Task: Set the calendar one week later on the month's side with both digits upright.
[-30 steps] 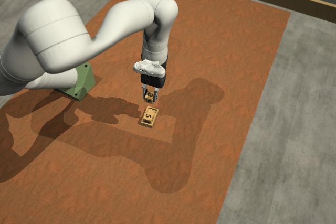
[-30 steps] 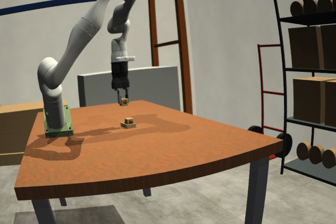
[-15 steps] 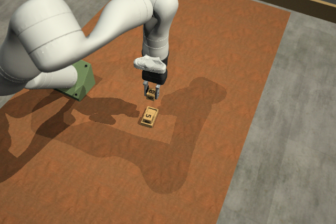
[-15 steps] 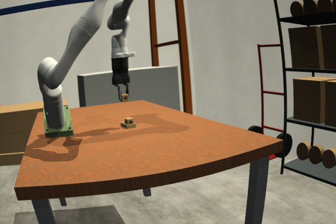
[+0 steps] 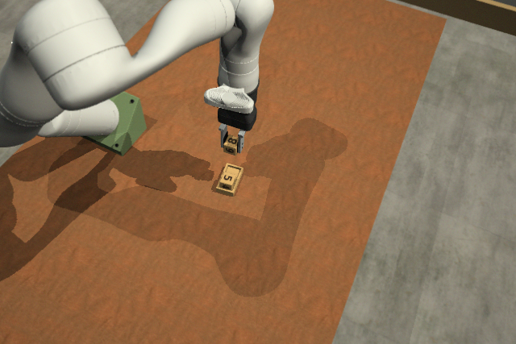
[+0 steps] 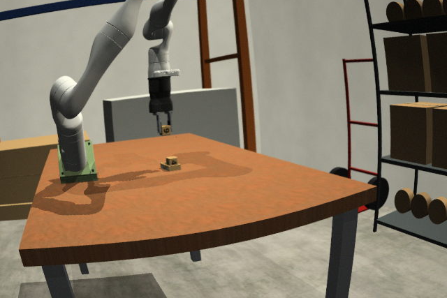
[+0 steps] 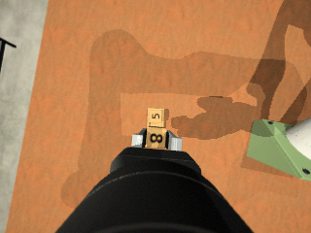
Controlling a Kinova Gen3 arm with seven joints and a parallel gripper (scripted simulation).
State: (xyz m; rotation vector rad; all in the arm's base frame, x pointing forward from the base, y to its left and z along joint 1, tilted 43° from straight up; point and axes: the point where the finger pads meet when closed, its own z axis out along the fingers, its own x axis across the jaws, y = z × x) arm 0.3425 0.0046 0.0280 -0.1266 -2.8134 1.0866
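Right now the wooden calendar tray is 13 cm below my hand and 2 cm to the right of it.
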